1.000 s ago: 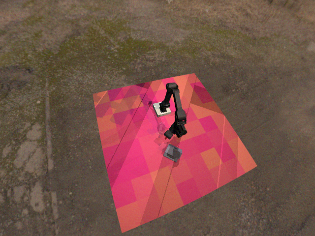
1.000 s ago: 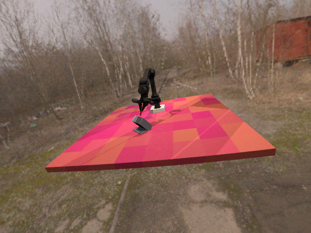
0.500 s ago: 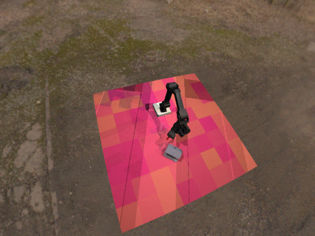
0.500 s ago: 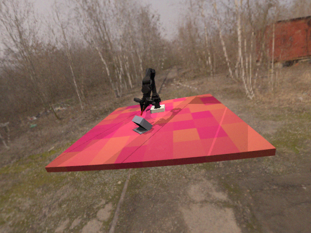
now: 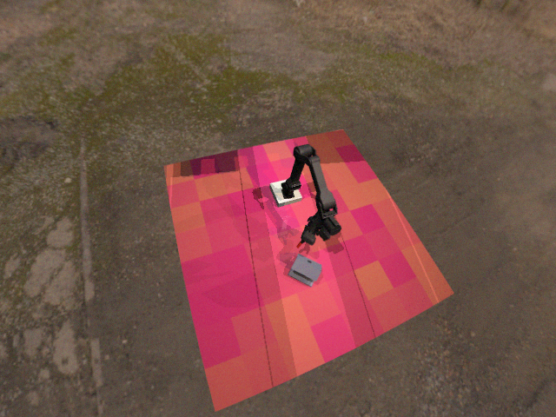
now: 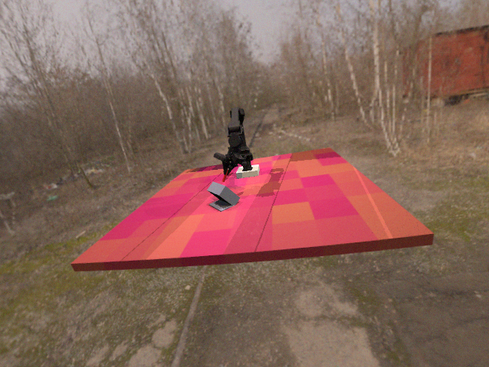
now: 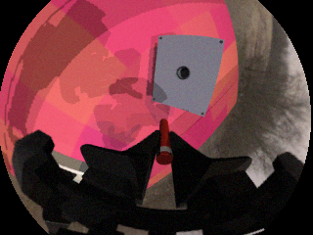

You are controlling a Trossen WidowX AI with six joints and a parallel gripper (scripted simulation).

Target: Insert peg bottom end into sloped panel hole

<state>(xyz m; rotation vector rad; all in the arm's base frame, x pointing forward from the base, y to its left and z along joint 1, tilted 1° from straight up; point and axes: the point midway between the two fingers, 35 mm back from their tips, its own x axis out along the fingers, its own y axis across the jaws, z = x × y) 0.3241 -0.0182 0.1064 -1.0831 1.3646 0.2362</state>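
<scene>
Right now the grey sloped panel is 11 cm ahead of my gripper tip, 7 cm below it and 1 cm to the left of it. Round my gripper tip: red peg: 2 cm above, 1 cm to the left, 1 cm behind.
</scene>
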